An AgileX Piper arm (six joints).
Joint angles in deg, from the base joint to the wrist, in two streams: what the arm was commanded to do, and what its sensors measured. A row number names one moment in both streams.
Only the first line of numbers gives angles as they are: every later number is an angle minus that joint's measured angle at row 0.
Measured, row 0:
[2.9 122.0 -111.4 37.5 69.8 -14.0]
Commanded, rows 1 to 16:
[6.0 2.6 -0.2 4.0 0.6 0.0]
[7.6 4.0 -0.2 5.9 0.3 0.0]
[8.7 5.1 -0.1 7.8 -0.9 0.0]
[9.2 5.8 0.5 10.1 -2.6 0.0]
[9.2 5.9 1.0 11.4 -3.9 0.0]
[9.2 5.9 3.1 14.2 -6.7 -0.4]
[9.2 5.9 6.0 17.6 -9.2 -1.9]
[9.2 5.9 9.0 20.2 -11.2 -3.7]
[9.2 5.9 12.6 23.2 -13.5 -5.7]
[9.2 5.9 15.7 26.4 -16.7 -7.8]
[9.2 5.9 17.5 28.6 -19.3 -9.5]
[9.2 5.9 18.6 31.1 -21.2 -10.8]
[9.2 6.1 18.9 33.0 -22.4 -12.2]
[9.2 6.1 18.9 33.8 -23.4 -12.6]
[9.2 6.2 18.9 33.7 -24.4 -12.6]
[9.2 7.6 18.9 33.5 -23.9 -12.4]
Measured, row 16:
[9.2 6.5 18.8 32.7 -24.3 -11.4]
